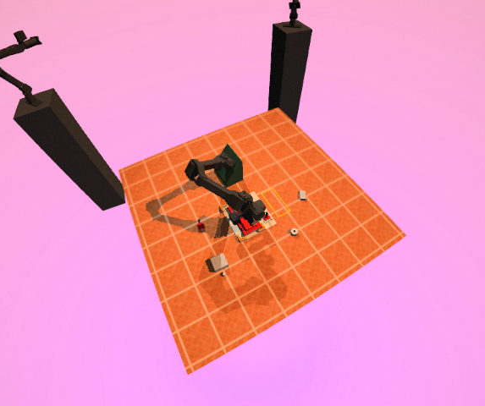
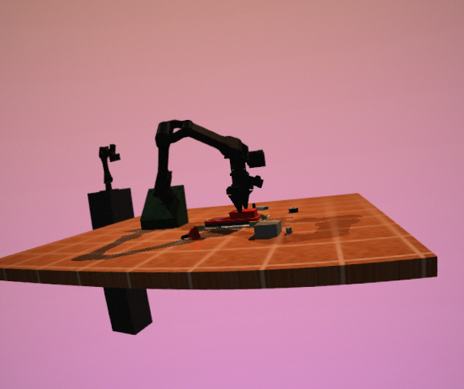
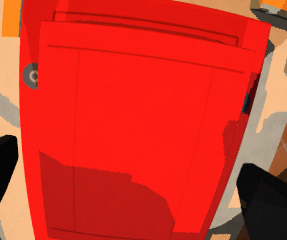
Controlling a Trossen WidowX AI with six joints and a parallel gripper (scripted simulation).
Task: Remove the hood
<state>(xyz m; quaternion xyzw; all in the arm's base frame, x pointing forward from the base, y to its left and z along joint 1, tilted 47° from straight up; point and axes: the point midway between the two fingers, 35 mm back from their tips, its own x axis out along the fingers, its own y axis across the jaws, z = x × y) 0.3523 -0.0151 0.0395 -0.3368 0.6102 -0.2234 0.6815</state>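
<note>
My gripper tip is now 10 mm above the red hood.
</note>
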